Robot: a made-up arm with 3 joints.
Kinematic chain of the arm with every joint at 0, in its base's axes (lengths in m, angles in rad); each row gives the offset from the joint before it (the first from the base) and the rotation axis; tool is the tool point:
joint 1: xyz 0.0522 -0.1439 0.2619 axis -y
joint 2: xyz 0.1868 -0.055 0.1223 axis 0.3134 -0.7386 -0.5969
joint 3: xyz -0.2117 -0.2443 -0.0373 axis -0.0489 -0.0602 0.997
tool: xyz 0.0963 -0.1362 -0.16
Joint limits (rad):
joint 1: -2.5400..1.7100
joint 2: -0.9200..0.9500
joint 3: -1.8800..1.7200
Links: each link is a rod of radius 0.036 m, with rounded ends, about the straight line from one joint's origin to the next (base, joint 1, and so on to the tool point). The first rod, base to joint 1, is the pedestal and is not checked.
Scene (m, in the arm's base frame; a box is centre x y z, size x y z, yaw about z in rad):
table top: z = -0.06
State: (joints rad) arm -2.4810 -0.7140 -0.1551
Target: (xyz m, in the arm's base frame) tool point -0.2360 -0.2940 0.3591
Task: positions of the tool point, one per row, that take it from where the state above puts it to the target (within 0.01 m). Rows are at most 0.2 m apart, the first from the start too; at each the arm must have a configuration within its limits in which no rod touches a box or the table.
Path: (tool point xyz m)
1: 0.0266 -0.6676 0.1749
2: 0.0513 -0.6485 0.2722
3: 0.0220 -0.5962 0.3688
4: -0.0549 -0.5133 0.4300
5: -0.1533 -0.4082 0.4292
6: -0.2360 -0.2940 0.3591

